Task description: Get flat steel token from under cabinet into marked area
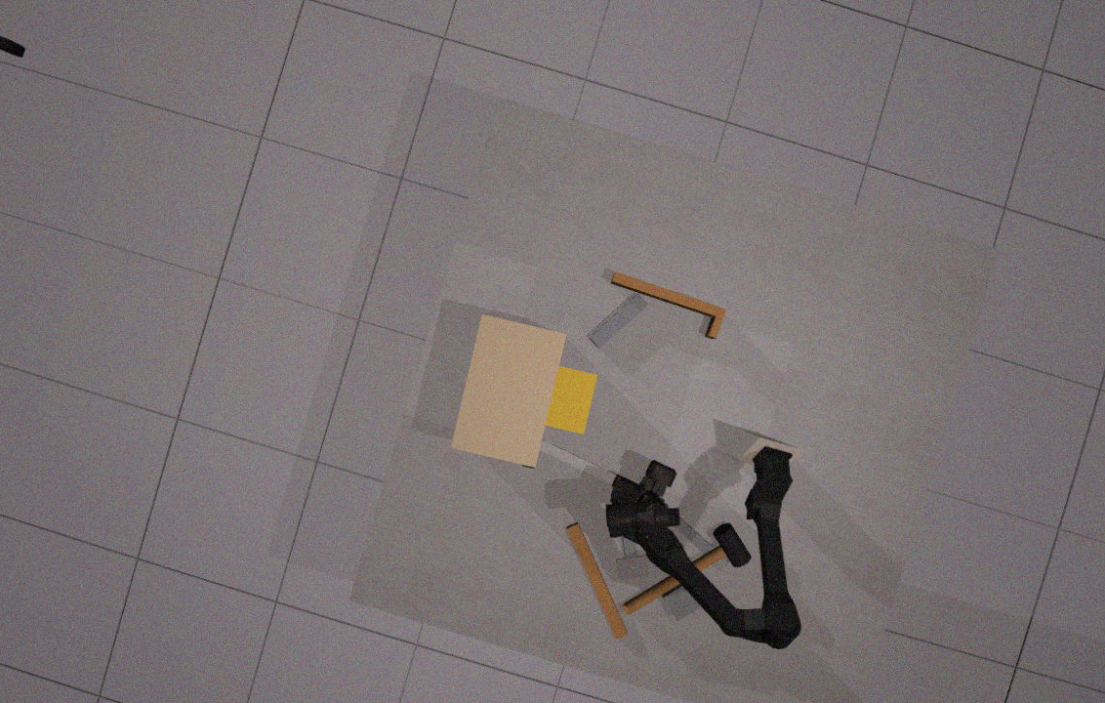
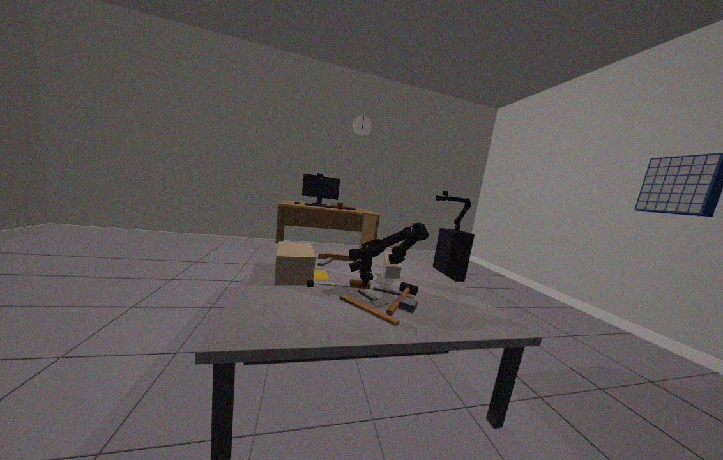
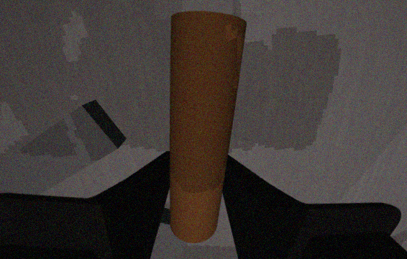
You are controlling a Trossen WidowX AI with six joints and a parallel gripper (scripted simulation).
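Now: gripper tip 1 cm past the grey l-shaped bracket and 14 cm to the right of it. Round my gripper tip: grey block (16 cm behind, 22 cm to the left, 1 cm above); then wooden stick (4 cm ahead, 24 cm to the left); then grey steel token (40 cm ahead, 13 cm to the right).
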